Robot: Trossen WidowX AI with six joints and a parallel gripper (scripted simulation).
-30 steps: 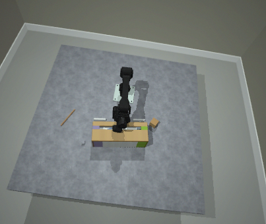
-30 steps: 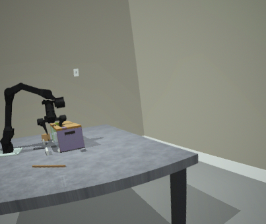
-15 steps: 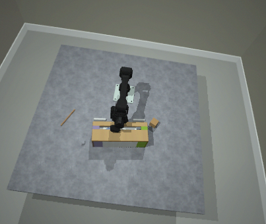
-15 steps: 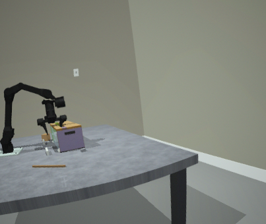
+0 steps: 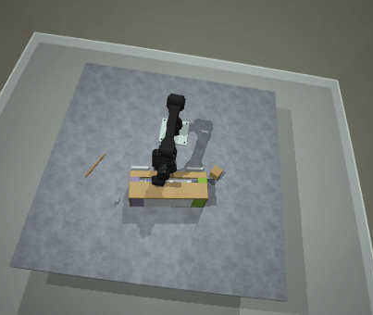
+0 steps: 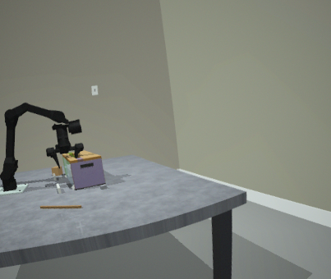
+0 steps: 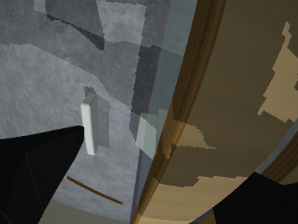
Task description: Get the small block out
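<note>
My gripper tip is now 6 cm short of the blue block and 2 cm to the left of it. From my gripper tip the other things lie so: wooden stick: 10 cm behind, 31 cm to the right, 8 cm below; tan cube: 2 cm behind, 35 cm to the left, 6 cm below; box: 4 cm ahead, 8 cm to the left, 3 cm below.
</note>
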